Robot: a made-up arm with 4 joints.
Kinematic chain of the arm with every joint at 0, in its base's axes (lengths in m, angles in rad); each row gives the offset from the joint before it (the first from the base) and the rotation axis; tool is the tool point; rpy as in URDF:
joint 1: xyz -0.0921 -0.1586 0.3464 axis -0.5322 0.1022 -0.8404
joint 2: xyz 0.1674 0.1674 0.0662 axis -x
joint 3: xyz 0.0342 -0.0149 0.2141 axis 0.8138 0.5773 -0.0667
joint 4: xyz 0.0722 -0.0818 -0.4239 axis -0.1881 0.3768 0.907
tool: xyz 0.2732 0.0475 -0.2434 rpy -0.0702 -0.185 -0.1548
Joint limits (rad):
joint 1: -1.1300..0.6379
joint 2: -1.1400..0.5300
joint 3: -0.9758..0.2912
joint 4: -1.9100..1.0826
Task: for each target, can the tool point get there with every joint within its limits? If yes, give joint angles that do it. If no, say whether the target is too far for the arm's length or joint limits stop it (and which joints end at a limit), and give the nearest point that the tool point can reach.
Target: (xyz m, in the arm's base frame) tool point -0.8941 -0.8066 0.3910
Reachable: no: joint limits stop it (at a limit: joint 1, joint 2, joint 3, joint 4) | nearest point -0.0356 -0.5864 0.3033 | short by 0.891 m
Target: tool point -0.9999 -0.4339 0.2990
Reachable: no: joint limits stop it (at a limit: joint 1, joint 3, joint 4) | nearest point -0.5600 0.3263 0.6546 | short by 0.948 m
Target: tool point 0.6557 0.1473 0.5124
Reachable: yes | joints -0.8295 0.1935 -0.7573 -0.2246
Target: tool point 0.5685 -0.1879 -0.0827
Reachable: yes | joints 0.3435 -0.8762 -0.6743 0.8223
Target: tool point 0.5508 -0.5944 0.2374
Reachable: yes | joints 0.4497 -0.0803 -0.6226 -0.0530
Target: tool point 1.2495 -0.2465 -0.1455
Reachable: no: too far | nearest point 0.7299 -0.2137 0.0641 | short by 0.561 m
